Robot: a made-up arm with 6 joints.
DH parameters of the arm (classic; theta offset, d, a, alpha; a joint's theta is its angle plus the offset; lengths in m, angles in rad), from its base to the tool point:
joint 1: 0 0.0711 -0.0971 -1.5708
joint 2: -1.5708 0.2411 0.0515 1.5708
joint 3: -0.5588 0 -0.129 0
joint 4: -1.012 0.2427 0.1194 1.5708
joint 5: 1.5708 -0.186 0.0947 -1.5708
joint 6: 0 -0.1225 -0.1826 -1.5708
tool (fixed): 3.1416 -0.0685 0 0
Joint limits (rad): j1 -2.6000..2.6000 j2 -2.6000..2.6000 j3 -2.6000..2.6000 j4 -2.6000..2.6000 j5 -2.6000..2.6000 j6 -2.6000..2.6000
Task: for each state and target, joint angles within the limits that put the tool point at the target. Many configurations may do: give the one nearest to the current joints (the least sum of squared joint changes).
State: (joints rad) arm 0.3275 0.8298 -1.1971 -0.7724 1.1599 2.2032
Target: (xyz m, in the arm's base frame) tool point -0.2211 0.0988 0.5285
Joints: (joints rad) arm 0.4878 1.1479 -1.3082 -0.6946 1.2921 2.5243
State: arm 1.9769 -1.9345 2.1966 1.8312 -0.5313 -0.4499
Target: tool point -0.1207 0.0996 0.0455
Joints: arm 1.9615 -1.8858 2.1707 1.8235 -0.4975 -0.4736
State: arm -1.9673 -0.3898 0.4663 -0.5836 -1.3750 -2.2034
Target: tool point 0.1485 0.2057 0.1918
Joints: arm -2.5061 -0.3097 0.1422 -0.6627 -1.7590 -2.0341
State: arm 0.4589 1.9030 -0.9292 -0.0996 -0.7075 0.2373
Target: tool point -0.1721 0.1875 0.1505
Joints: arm 0.6066 2.1937 -1.1549 -0.0670 -1.1576 0.1720
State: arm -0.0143 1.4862 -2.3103 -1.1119 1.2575 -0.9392
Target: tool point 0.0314 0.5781 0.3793
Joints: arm -0.1395 1.7068 -2.4487 -0.9980 1.0894 -0.7557
